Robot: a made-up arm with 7 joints. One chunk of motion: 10 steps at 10 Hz.
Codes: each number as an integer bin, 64 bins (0 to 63) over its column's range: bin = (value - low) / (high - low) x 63, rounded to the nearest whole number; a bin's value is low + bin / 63 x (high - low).
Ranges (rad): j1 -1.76..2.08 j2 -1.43..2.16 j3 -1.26..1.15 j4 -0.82..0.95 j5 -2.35..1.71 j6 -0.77..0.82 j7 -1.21..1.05
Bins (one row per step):
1: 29 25 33 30 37 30 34
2: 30 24 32 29 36 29 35
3: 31 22 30 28 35 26 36
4: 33 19 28 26 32 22 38
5: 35 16 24 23 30 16 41
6: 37 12 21 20 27 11 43
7: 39 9 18 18 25 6 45
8: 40 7 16 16 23 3 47
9: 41 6 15 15 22 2 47
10: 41 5 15 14 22 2 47
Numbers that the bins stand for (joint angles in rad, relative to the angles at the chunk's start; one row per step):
1: 0.0076 -0.0054 0.0024 0.0229 0.0344 -0.0129 0.0097
2: 0.0686 -0.0624 -0.0359 -0.0052 -0.0300 -0.0381 0.0456
3: 0.1295 -0.1763 -0.1124 -0.0333 -0.0944 -0.1138 0.0814
4: 0.2514 -0.3473 -0.1889 -0.0895 -0.2878 -0.2148 0.1532
5: 0.3733 -0.5183 -0.3419 -0.1738 -0.4167 -0.3662 0.2608
6: 0.4952 -0.7462 -0.4567 -0.2581 -0.6100 -0.4924 0.3325
7: 0.6171 -0.9171 -0.5714 -0.3143 -0.7389 -0.6186 0.4043
8: 0.6781 -1.0311 -0.6479 -0.3705 -0.8678 -0.6943 0.4760
9: 0.7390 -1.0881 -0.6862 -0.3986 -0.9322 -0.7195 0.4760
10: 0.7390 -1.1451 -0.6862 -0.4267 -0.9322 -0.7195 0.4760

